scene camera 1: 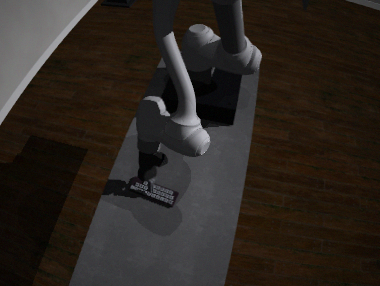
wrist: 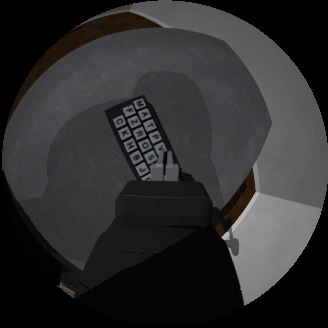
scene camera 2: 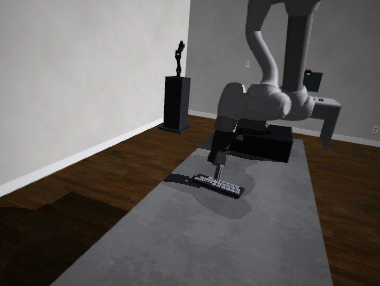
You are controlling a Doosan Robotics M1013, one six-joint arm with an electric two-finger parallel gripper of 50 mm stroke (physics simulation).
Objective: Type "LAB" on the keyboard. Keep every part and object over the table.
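Places are measured from the arm's base along level axes (x left, y back, z up), in metres.
Pixels of known places: gripper, between the fingertips: (scene camera 1: pixel 150 191) (wrist: pixel 165 158) (scene camera 2: pixel 216 179); arm's base, origin of its link: (scene camera 1: pixel 197 70) (scene camera 2: pixel 253 126).
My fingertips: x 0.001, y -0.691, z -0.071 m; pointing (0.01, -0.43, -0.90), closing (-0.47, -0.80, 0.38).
Ahead of a thing's pixels: the offset from my fingertips to its middle. Level surfaces: height alone.
The dark keyboard {dx +0.004, dy +0.014, dz -0.028 m} (scene camera 1: pixel 165 193) (scene camera 2: pixel 231 188) (wrist: pixel 116 112) with pale keys lies flat on the grey table {dz -0.037 m} (scene camera 1: pixel 210 200) (scene camera 2: pixel 270 225) (wrist: pixel 90 85). In the wrist view the A key {dx +0.073, dy -0.010, dz -0.022 m} (wrist: pixel 144 114) shows near the far end, and the B key {dx +0.020, dy +0.033, dz -0.022 m} (wrist: pixel 135 157) shows left of the fingers. The L key cannot be made out; the fingers cover that part of the keyboard. My gripper (scene camera 1: pixel 152 190) (scene camera 2: pixel 217 180) (wrist: pixel 165 158) is shut and empty, pointing down at the keys just beyond V and S. Whether its tips touch a key cannot be told.
The black base block (scene camera 1: pixel 225 109) (scene camera 2: pixel 275 146) stands on the table behind the keyboard. The keyboard is nearer the table's left edge in both scene views. A black pedestal (scene camera 2: pixel 176 102) with a small arm stands on the floor at the back left.
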